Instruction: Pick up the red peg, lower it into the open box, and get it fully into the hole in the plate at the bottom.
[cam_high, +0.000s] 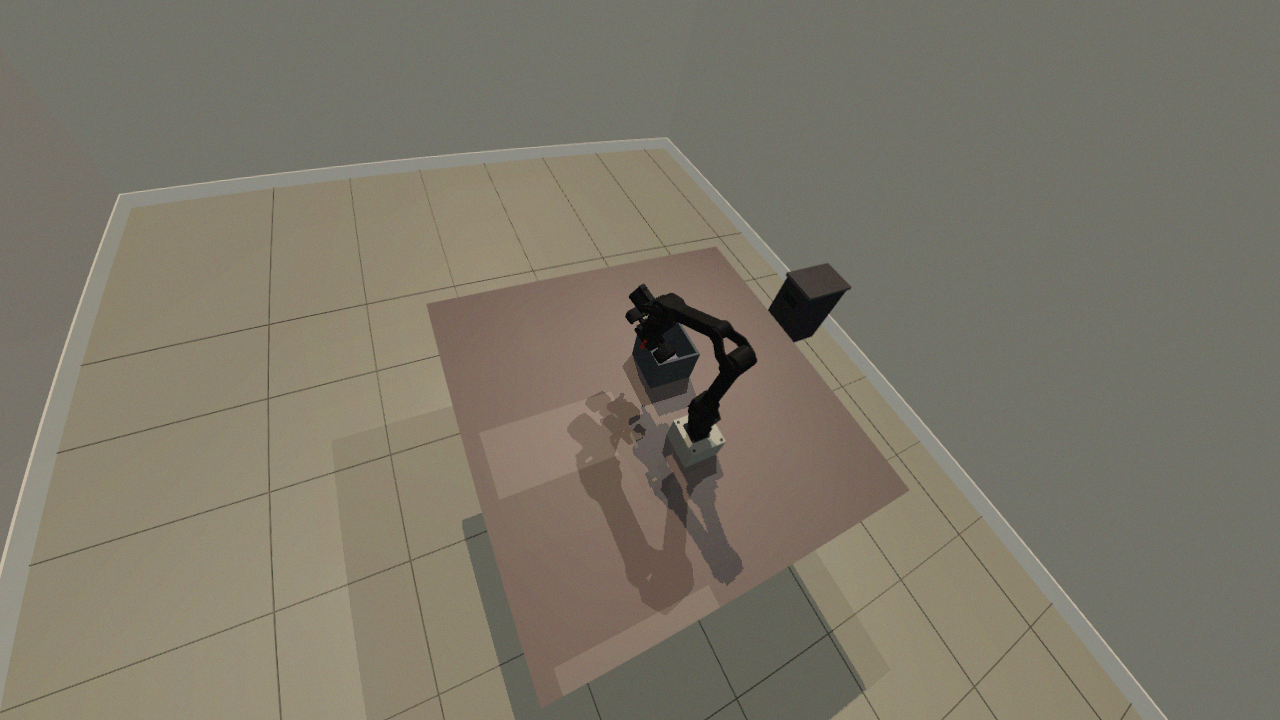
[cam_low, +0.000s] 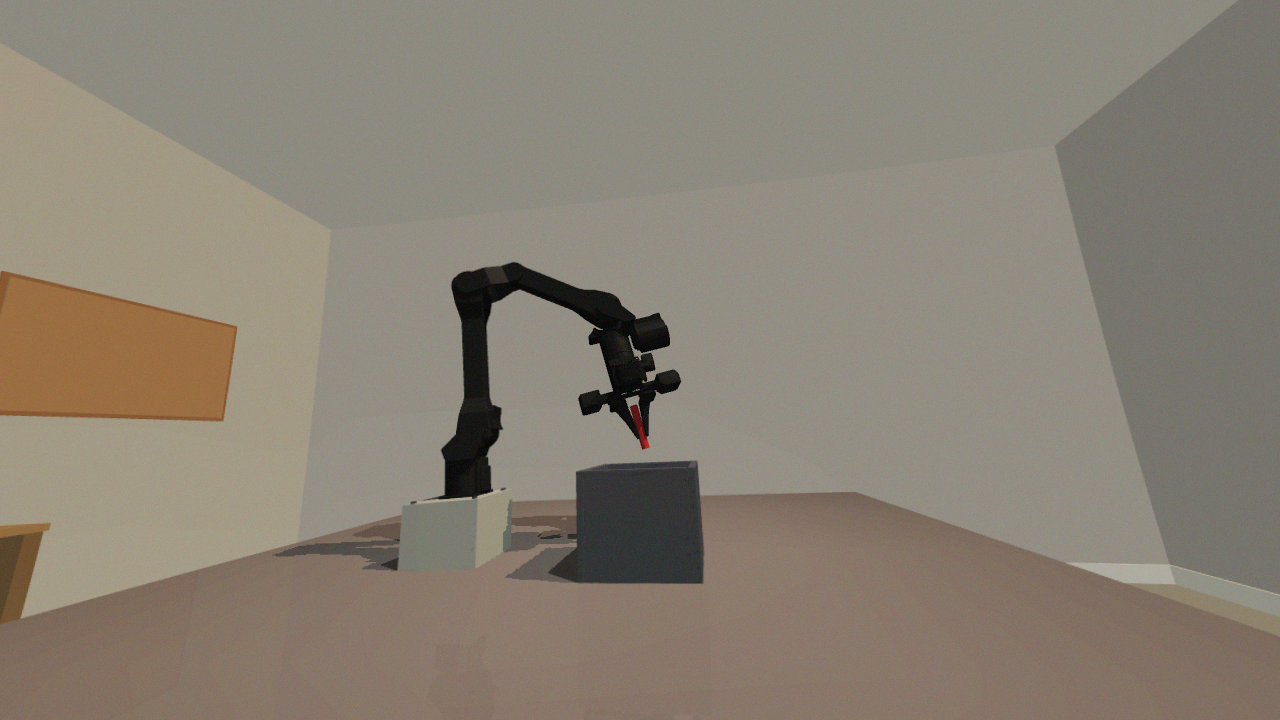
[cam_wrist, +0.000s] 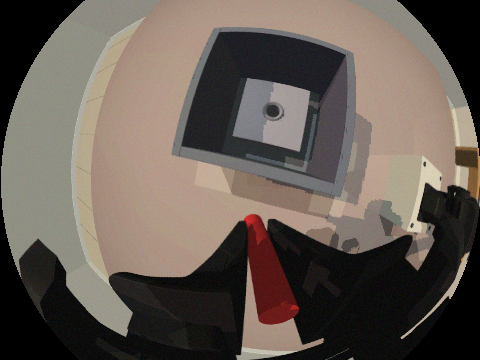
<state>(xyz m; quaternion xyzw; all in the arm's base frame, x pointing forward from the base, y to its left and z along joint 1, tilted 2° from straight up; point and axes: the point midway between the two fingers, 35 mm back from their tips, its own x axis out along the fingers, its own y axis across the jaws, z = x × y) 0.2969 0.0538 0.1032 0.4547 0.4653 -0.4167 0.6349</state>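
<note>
Now: the light grey plate 13 cm below my gripper tip, 11 cm to the right of it and 1 cm ahead of it. Also, from my gripper tip: red peg 2 cm above, 1 cm to the left, 1 cm behind.
</note>
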